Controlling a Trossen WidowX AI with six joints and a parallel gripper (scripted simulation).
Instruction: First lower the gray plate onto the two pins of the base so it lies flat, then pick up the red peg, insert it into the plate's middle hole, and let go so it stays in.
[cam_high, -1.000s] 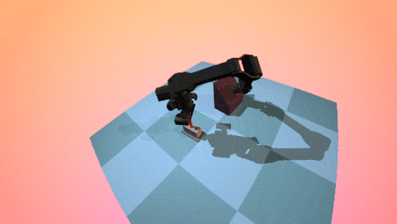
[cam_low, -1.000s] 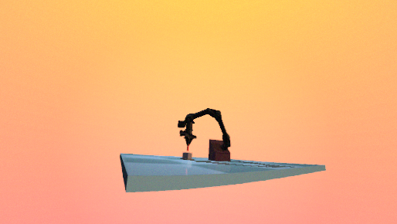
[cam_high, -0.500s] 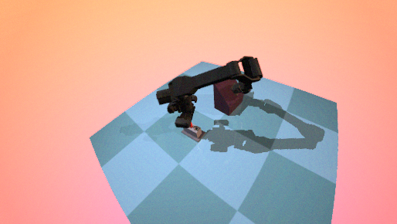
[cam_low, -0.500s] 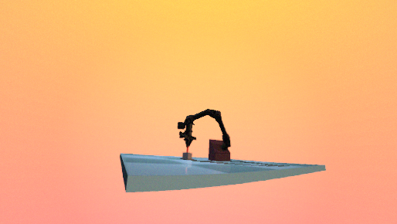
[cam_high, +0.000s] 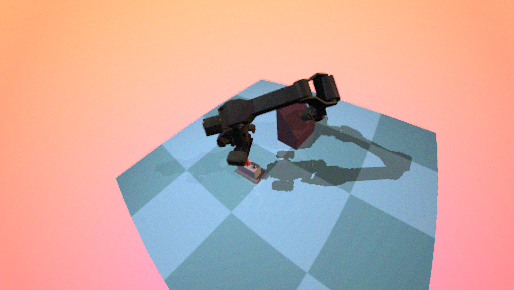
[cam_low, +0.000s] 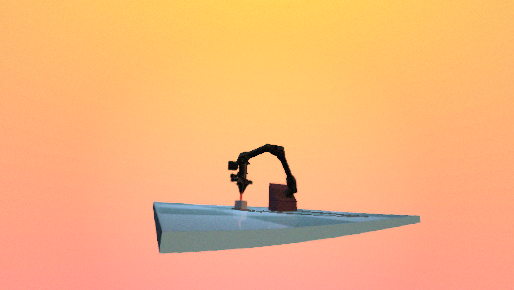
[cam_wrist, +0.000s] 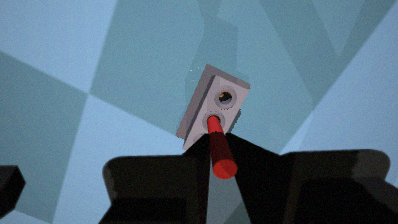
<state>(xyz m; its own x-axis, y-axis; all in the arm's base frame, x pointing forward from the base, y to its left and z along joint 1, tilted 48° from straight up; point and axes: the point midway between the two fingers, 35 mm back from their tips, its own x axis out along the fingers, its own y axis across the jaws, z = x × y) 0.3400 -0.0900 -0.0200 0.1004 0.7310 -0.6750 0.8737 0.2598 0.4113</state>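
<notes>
The red peg is right at my gripper tip. From my gripper tip the other things lie so: gray plate: 5 cm below.
</notes>
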